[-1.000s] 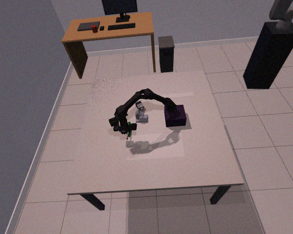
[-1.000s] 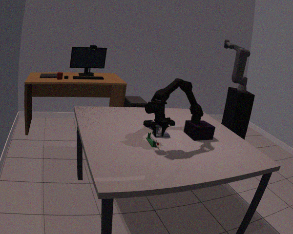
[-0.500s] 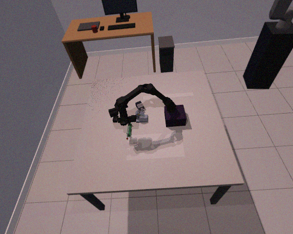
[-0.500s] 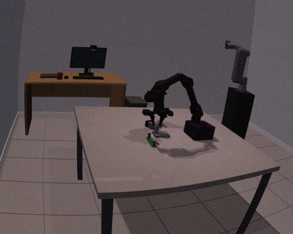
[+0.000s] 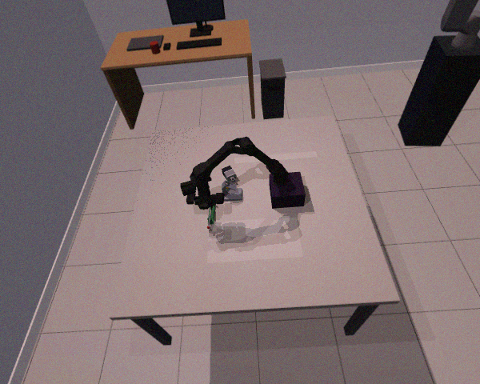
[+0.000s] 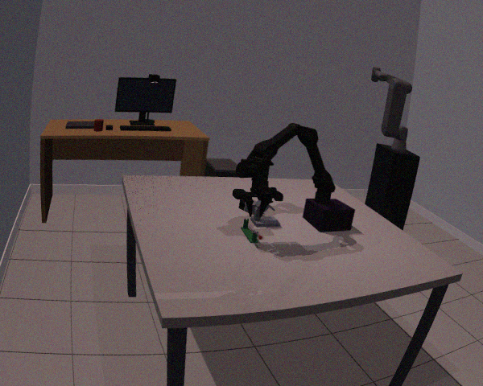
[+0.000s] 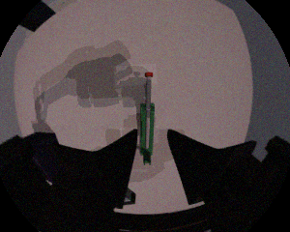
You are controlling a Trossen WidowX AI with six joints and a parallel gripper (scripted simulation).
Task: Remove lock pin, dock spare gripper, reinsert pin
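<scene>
My gripper tip is now 40 mm to the left of the green bar and 70 mm above it. Round my gripper tip: grey mount 90 mm behind, 170 mm to the right, 50 mm below; then spare gripper 70 mm behind, 310 mm to the right, 80 mm below.
</scene>
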